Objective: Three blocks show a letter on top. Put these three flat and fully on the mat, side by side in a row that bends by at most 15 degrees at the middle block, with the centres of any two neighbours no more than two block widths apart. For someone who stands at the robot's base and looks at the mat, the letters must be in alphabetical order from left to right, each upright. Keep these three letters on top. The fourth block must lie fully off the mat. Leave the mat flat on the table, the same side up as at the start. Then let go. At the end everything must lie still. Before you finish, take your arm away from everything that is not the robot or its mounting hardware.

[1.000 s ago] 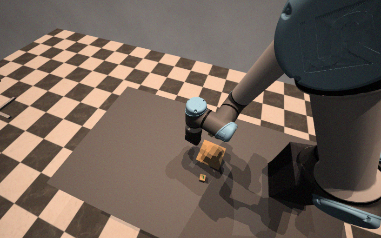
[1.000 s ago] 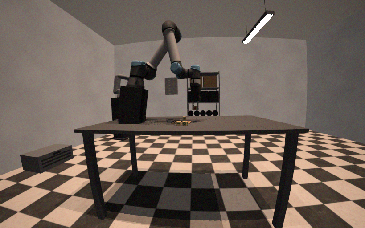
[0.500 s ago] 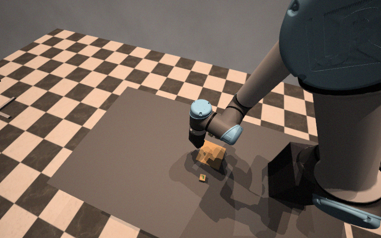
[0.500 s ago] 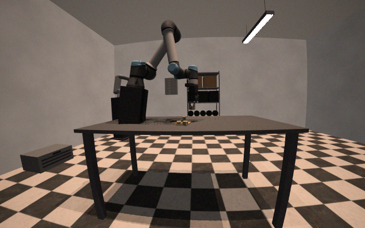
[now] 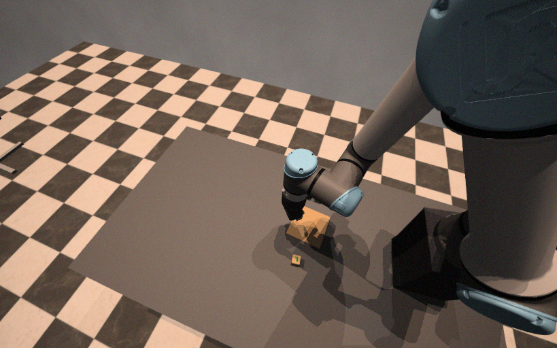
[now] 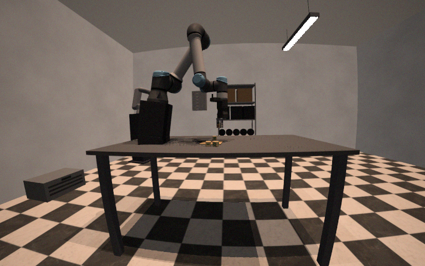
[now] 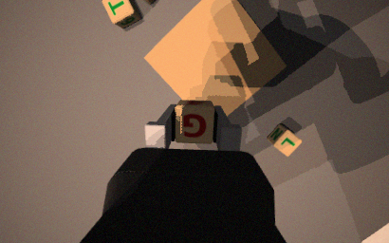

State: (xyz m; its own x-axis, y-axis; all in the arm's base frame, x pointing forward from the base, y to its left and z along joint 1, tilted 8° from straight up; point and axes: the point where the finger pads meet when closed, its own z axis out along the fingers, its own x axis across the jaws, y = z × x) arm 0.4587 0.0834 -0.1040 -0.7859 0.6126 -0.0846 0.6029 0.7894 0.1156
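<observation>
The orange mat is 50 mm behind my hand, 30 mm to the right of it and 120 mm below it.
</observation>
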